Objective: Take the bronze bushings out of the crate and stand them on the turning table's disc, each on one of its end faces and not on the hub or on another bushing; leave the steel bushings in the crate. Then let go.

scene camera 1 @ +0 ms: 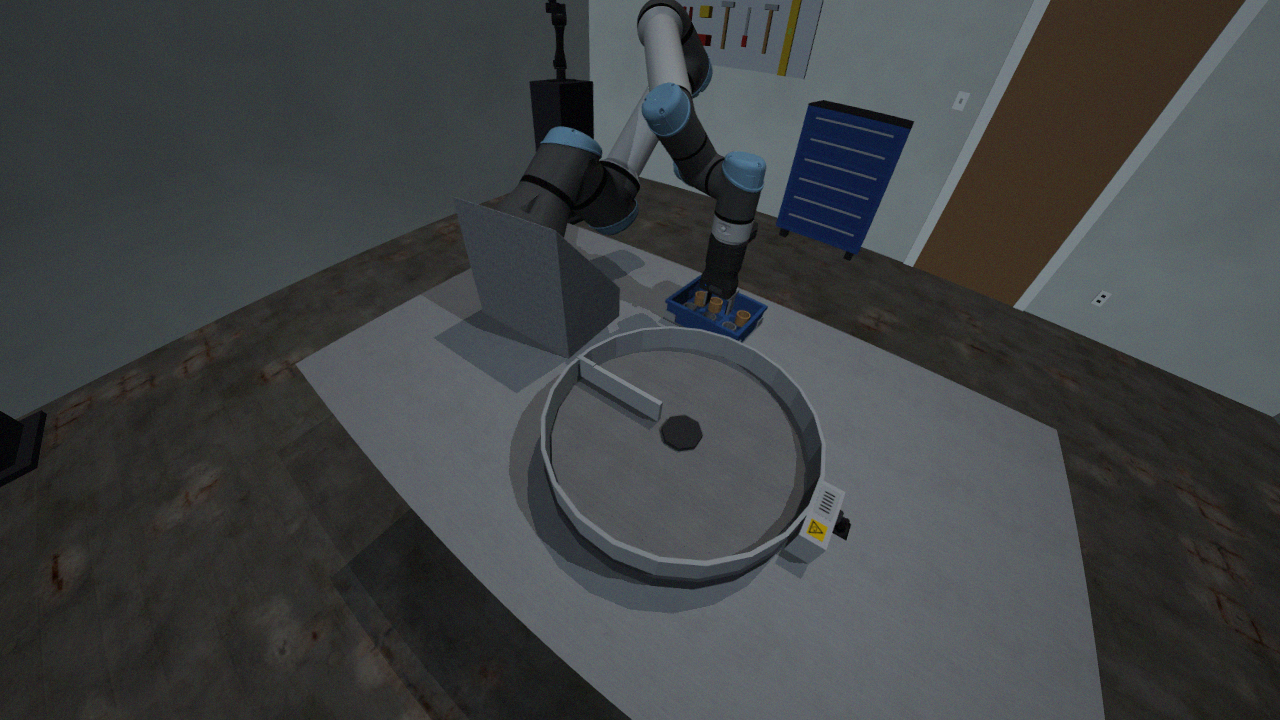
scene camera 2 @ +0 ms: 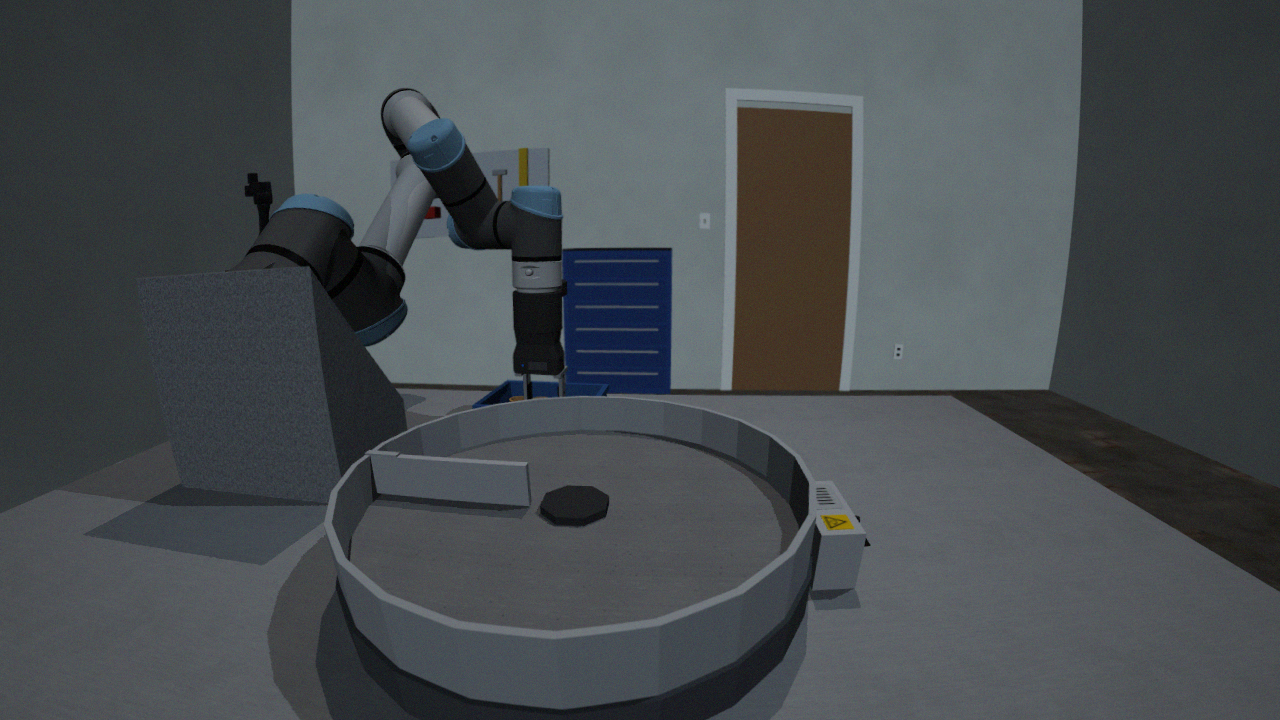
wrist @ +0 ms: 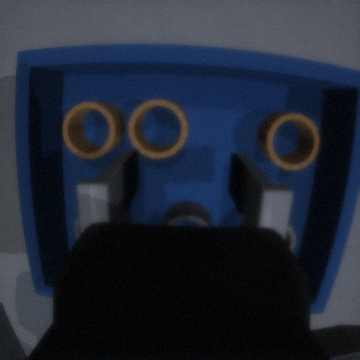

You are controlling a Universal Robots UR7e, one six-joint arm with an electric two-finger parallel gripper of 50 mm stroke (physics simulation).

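Frame: origin at the arm's base, x ahead, y left, z up, level; metres.
Seen in the pictures: gripper, fingertip midpoint: (scene camera 1: 717, 307) (wrist: 183, 169); arm's base, link origin: (scene camera 1: 525, 234) (scene camera 2: 253, 329).
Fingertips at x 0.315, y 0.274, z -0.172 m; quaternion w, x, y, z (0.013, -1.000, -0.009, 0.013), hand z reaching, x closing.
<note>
Offsets run from my fingertips to a thing's top centre. "spot": to the spot under its first point.
Three bronze bushings stand upright in the blue crate {dx +0.002, dy -0.010, dz +0.020 m} (scene camera 1: 693, 319) (scene camera 2: 586, 390) (wrist: 150, 55). In the wrist view, one bronze bushing {dx -0.055, dy +0.020, dz +0.001 m} (wrist: 75, 130) is at the left, a second bronze bushing {dx -0.016, dy +0.022, dz +0.001 m} (wrist: 131, 129) is left of the middle, and a third bronze bushing {dx +0.060, dy +0.020, dz +0.001 m} (wrist: 306, 142) is at the right. A grey steel bushing {dx +0.004, dy -0.042, dz +0.001 m} (wrist: 187, 207) shows partly beyond the gripper body; slivers of others show at both sides. My gripper (scene camera 1: 718, 300) (scene camera 2: 544, 386) (wrist: 183, 169) is open and empty over the crate, its left fingertip close to the second bushing. The turning table's disc {dx +0.143, dy -0.361, dz +0.031 m} (scene camera 1: 733, 483) (scene camera 2: 680, 546) bears no bushings around its dark hub {dx +0.143, dy -0.361, dz +0.031 m} (scene camera 1: 681, 432) (scene camera 2: 573, 505).
A raised grey rim (scene camera 1: 810, 420) (scene camera 2: 554, 658) surrounds the disc. A straight fence {spot: dx +0.026, dy -0.373, dz +0.048 m} (scene camera 1: 620, 390) (scene camera 2: 450, 480) reaches inward from the rim toward the hub. A large grey block (scene camera 1: 519, 277) (scene camera 2: 241, 385) stands left of the crate. A small box {spot: dx +0.373, dy -0.351, dz +0.029 m} (scene camera 1: 820, 514) (scene camera 2: 837, 550) with a warning label adjoins the rim.
</note>
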